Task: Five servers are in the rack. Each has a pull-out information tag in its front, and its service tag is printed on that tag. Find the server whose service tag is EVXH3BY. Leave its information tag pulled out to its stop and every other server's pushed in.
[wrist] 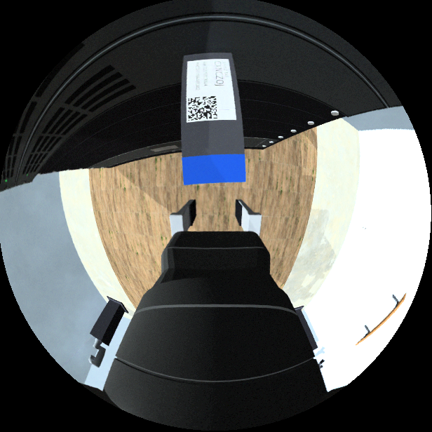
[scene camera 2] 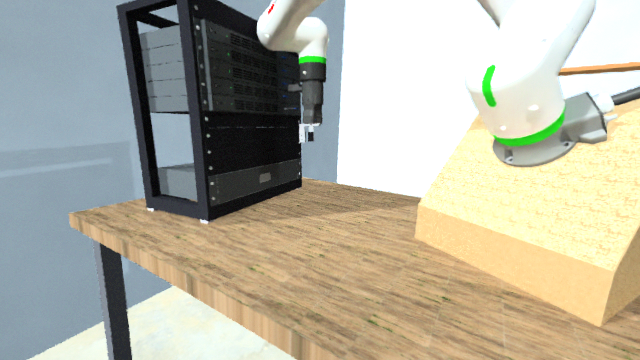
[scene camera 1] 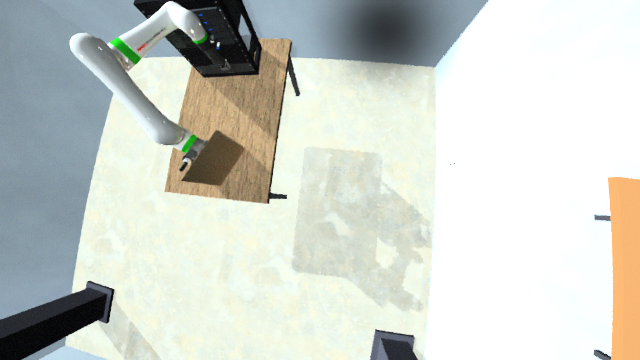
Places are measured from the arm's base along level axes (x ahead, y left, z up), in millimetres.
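Pixels of known places: gripper, fingertip midpoint: [scene camera 2: 306,141] [scene camera 1: 226,67]; arm's base at its link origin: [scene camera 2: 532,141] [scene camera 1: 201,150].
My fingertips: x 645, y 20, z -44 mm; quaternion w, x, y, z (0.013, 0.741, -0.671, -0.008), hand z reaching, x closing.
Ahead of a thing's pixels: the offset from my fingertips to its top centre. "*": to the spot under its first point. Level surfaces: height alone.
The black rack [scene camera 2: 193,75] holds five stacked servers [scene camera 2: 220,65]. In the wrist view, the lowest server's information tag @[dz +119, dx +91, dy +12 mm] [wrist: 212,140] [scene camera 2: 291,108] is pulled out, with its blue end toward the camera. Its white label [wrist: 225,92] stands sideways and seems to read CXNCZ0J; the smaller print is too small to read. The other servers' blue tag ends @[* dz +252, dx +100, dy +18 mm] [scene camera 1: 204,22] look flush with their fronts; their labels do not show. My gripper [wrist: 215,207] [scene camera 2: 306,140] is open and empty, pointing down in front of the rack, below and clear of the pulled-out tag.
Black blank panels [scene camera 2: 250,140] and a grey unit [scene camera 2: 240,183] with a small plate fill the rack below the servers. The rack stands on the wooden table @[dz -232 mm] [scene camera 1: 220,105] [scene camera 2: 300,240]. The arm's sloped base block [scene camera 2: 540,210] stands on the table opposite the rack.
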